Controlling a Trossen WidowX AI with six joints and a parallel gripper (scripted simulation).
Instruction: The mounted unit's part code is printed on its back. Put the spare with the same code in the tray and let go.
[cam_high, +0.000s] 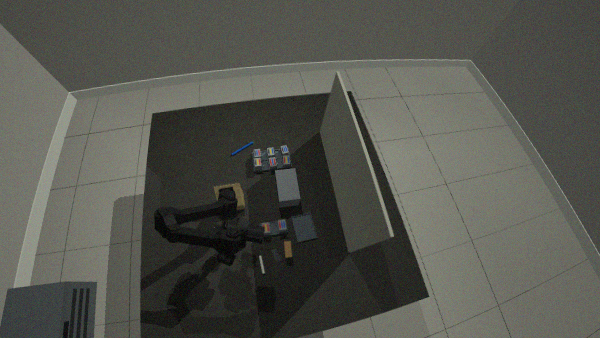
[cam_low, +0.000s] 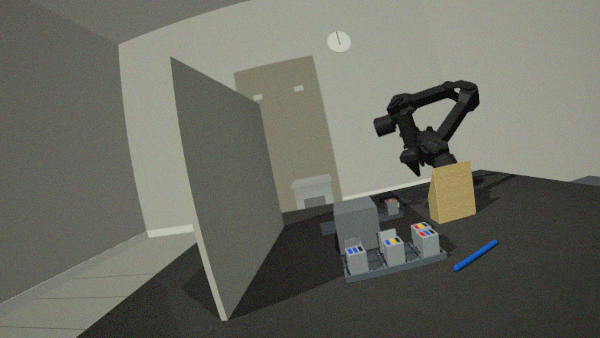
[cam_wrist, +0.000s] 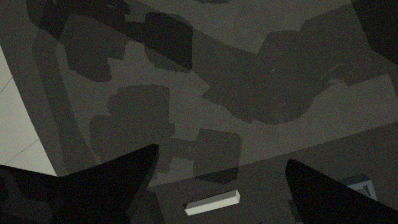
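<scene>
Right now the rack is 440 mm to the left of my gripper tip, 230 mm ahead of it and 100 mm below it. From my gripper tip the other things lie so: blue pen: 540 mm to the left, 110 mm below, 80 mm ahead; then tall panel: 530 mm ahead, 230 mm to the left, 110 mm above; then grey mounted unit: 280 mm ahead, 250 mm to the left, 60 mm below.
</scene>
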